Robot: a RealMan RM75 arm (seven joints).
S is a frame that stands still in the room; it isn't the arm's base.
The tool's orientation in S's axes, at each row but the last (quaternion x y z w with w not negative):
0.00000 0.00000 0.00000 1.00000
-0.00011 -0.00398 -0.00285 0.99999
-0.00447 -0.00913 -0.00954 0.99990
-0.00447 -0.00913 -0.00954 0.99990
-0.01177 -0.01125 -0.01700 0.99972
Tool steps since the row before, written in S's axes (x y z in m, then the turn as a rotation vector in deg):
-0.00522 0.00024 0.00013 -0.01 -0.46 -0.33
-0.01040 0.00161 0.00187 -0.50 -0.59 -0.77
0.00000 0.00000 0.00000 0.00 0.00 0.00
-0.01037 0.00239 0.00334 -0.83 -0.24 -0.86
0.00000 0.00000 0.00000 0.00 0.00 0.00
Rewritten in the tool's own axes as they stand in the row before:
-0.00522 0.00024 0.00013 -0.01 -0.46 -0.33
-0.01039 0.00155 0.00195 -0.50 -0.59 -0.77
0.00000 0.00000 0.00000 0.00 0.00 0.00
-0.01035 0.00216 0.00355 -0.84 -0.25 -0.85
0.00000 0.00000 0.00000 0.00 0.00 0.00

